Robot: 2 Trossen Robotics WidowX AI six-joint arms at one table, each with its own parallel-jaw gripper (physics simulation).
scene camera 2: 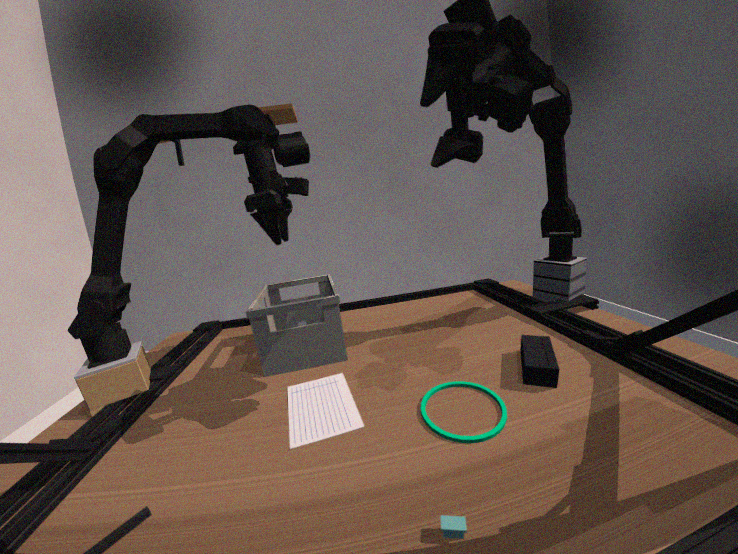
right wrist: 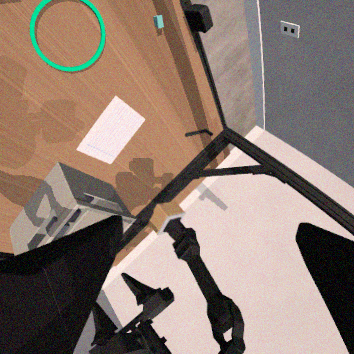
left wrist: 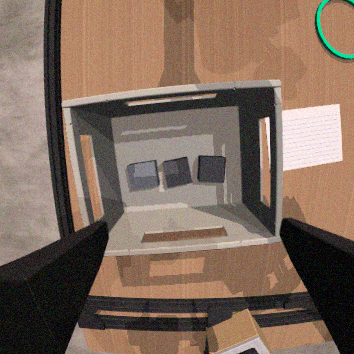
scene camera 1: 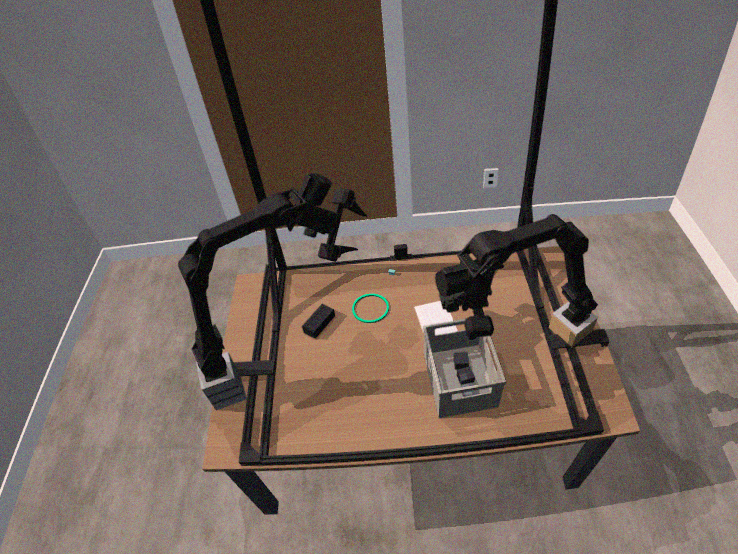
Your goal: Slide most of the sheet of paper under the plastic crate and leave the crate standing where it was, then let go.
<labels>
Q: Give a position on a lined sheet of paper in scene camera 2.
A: At 323, 408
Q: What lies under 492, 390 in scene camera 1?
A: A grey plastic crate.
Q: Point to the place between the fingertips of the right gripper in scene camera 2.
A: At 429, 138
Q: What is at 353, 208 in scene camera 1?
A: The right gripper.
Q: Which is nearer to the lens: the grey plastic crate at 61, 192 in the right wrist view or the lined sheet of paper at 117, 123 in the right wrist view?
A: The grey plastic crate.
</labels>
